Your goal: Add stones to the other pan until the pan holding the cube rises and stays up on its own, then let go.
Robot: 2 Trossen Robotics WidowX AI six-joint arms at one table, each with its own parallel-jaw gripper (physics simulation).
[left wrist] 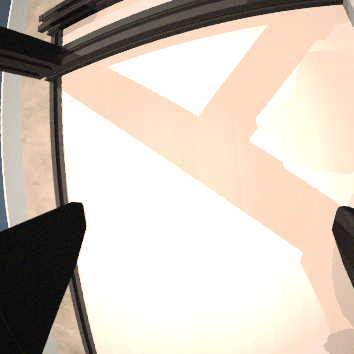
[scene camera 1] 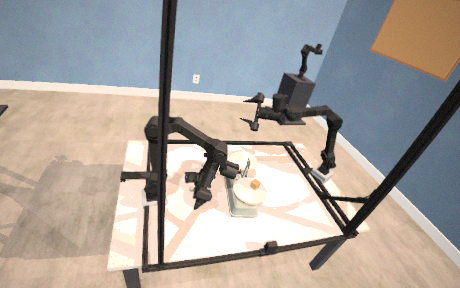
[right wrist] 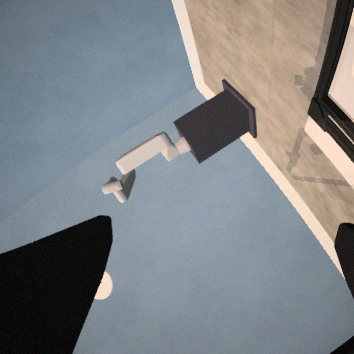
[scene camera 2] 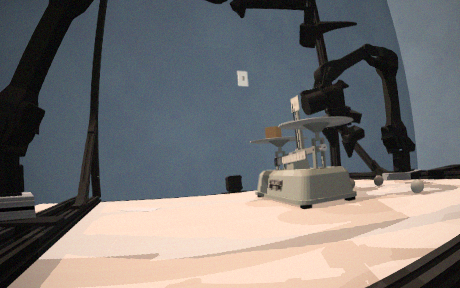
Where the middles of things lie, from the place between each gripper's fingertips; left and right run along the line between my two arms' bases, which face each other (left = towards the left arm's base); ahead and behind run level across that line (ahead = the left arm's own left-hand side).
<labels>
The grey balance scale (scene camera 2: 299, 184) lies 26 cm behind my right hand, 23 cm below it and 3 cm to the left of it.
Right now my left hand is 27 cm to the left of the grey balance scale, 9 cm short of it and 1 cm below it.
</labels>
